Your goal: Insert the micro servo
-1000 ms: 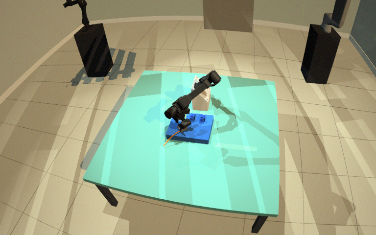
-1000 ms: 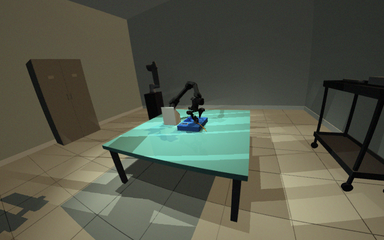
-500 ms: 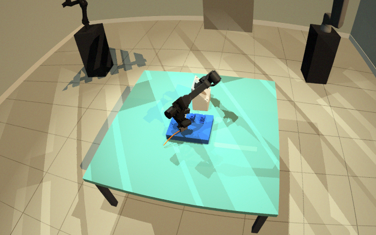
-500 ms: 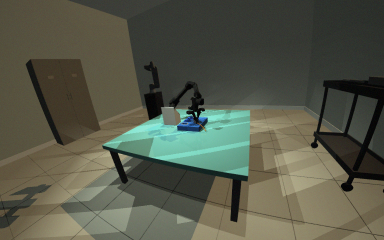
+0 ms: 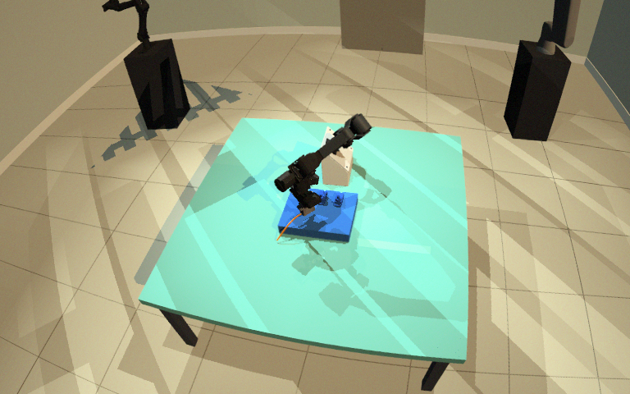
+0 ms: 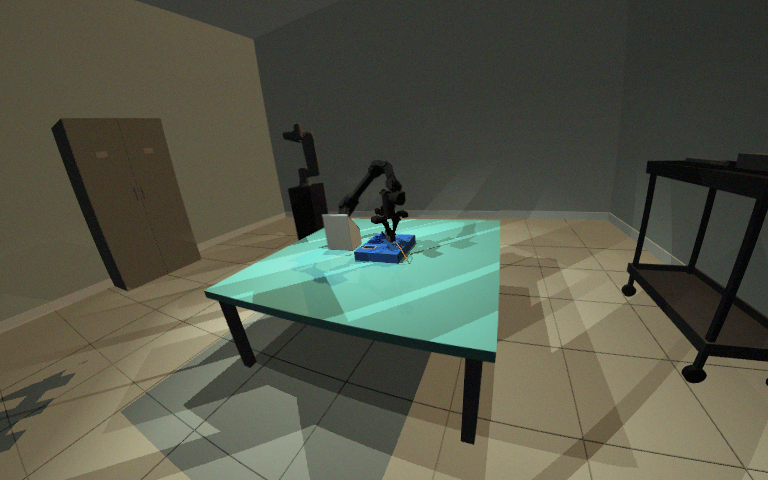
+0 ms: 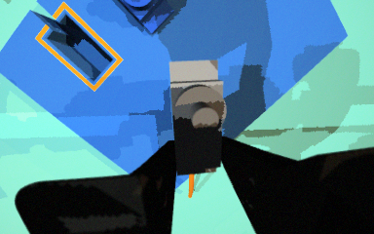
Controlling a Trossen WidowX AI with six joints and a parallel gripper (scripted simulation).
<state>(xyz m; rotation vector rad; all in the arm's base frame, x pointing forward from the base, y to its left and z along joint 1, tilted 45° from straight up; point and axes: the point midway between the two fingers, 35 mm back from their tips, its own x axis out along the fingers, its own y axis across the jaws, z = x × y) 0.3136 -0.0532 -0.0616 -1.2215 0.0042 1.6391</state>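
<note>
My gripper tip is now 100 mm above the blue deck, 50 mm to the right of it and 10 mm past it.
</note>
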